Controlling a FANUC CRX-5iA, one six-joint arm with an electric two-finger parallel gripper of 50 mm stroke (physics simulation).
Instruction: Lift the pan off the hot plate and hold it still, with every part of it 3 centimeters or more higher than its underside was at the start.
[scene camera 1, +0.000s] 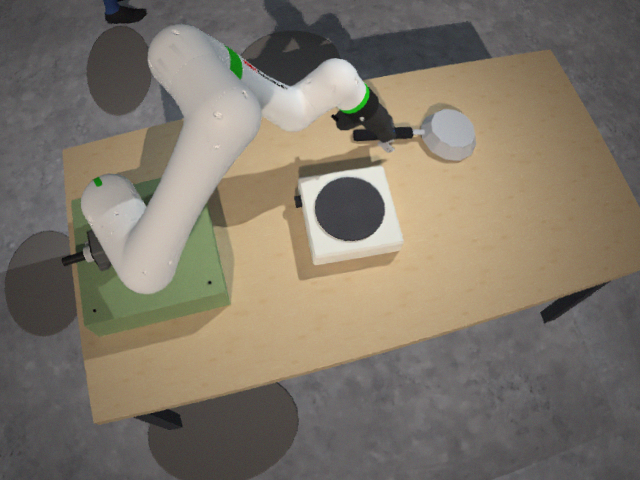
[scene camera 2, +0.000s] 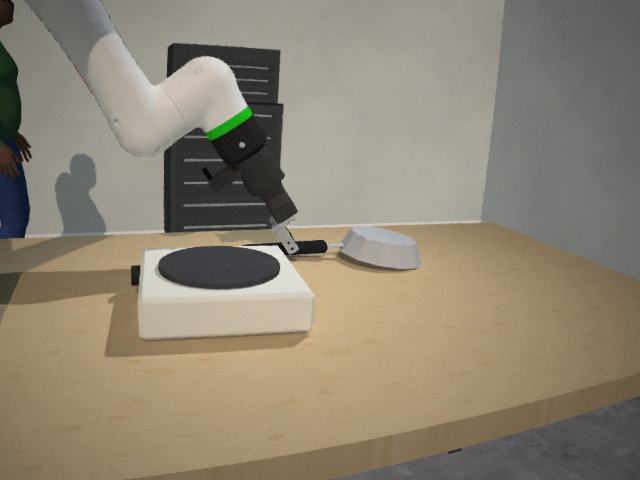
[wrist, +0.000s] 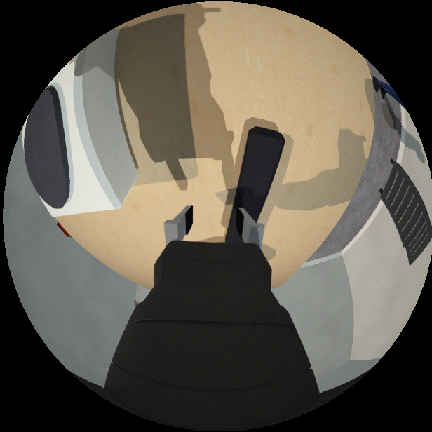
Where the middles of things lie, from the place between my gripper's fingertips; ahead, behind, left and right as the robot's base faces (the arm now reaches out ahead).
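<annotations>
From my hand, the white hot plate (scene camera 2: 209, 291) is 200 mm behind and 180 mm to the right. As for the grey pan (scene camera 2: 377, 246), my hand is 90 mm short of it and 10 mm to the left of it, and going by their middles, that pan is the nearest to my hand of the things named here.
</annotations>
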